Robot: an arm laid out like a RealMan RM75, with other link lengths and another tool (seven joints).
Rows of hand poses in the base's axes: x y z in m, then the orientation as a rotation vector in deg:
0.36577 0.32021 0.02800 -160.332 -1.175 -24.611
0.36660 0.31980 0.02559 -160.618 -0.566 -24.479
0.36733 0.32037 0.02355 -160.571 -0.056 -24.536
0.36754 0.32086 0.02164 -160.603 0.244 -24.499
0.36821 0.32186 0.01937 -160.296 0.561 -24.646
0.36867 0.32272 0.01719 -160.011 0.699 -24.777
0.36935 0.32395 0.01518 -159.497 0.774 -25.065
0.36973 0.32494 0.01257 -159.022 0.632 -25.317
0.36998 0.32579 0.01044 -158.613 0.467 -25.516
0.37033 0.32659 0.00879 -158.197 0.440 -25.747
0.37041 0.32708 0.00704 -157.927 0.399 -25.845
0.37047 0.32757 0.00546 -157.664 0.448 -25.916
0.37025 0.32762 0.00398 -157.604 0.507 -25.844
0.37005 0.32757 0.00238 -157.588 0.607 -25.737
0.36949 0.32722 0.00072 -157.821 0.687 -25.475
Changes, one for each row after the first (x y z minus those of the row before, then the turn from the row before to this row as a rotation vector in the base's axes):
0.00083 -0.00041 -0.00241 -0.197 0.184 -0.437
0.00073 0.00057 -0.00204 0.092 0.011 -0.348
0.00021 0.00049 -0.00191 0.005 0.060 -0.204
0.00067 0.00100 -0.00227 0.313 -0.099 -0.194
0.00046 0.00086 -0.00218 0.275 -0.105 -0.074
0.00068 0.00123 -0.00201 0.471 -0.245 -0.021
0.00038 0.00099 -0.00261 0.415 -0.241 0.126
0.00025 0.00085 -0.00213 0.355 -0.201 0.141
0.00035 0.00080 -0.00165 0.371 -0.208 0.043
0.00008 0.00049 -0.00175 0.245 -0.103 0.051
0.00006 0.00049 -0.00158 0.252 -0.073 -0.008
-0.00022 0.00005 -0.00148 0.075 0.050 -0.022
-0.00020 -0.00005 -0.00160 0.042 0.084 -0.051
-0.00056 -0.00035 -0.00166 -0.182 0.216 -0.048

